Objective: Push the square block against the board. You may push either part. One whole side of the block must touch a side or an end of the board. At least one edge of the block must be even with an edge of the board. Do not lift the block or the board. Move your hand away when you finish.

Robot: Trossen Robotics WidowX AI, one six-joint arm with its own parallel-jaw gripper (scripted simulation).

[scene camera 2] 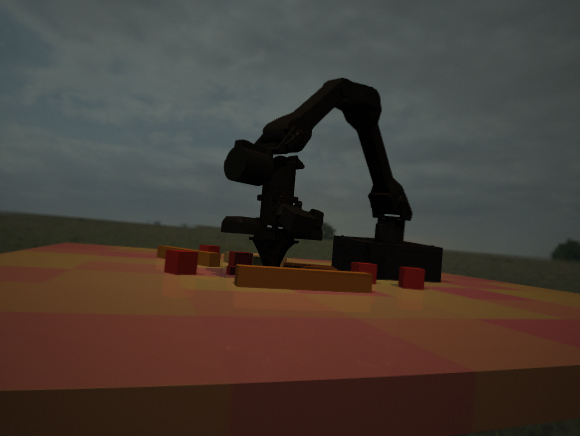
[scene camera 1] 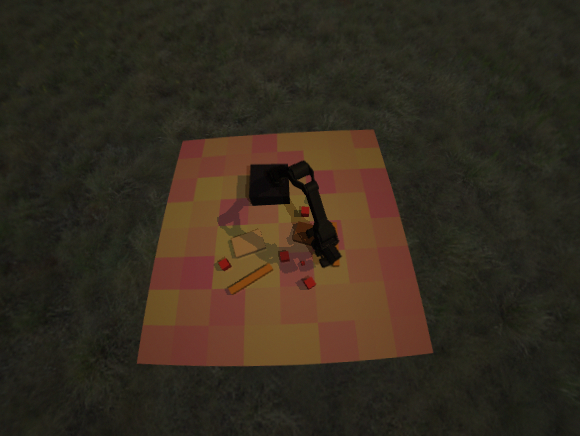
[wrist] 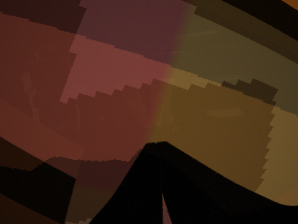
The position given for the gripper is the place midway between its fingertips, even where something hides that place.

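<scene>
The gripper (scene camera 2: 270,278) is shut and holds nothing, and you'd find it in the wrist view (wrist: 156,152) too. There's also an orange board (scene camera 2: 251,276).
</scene>
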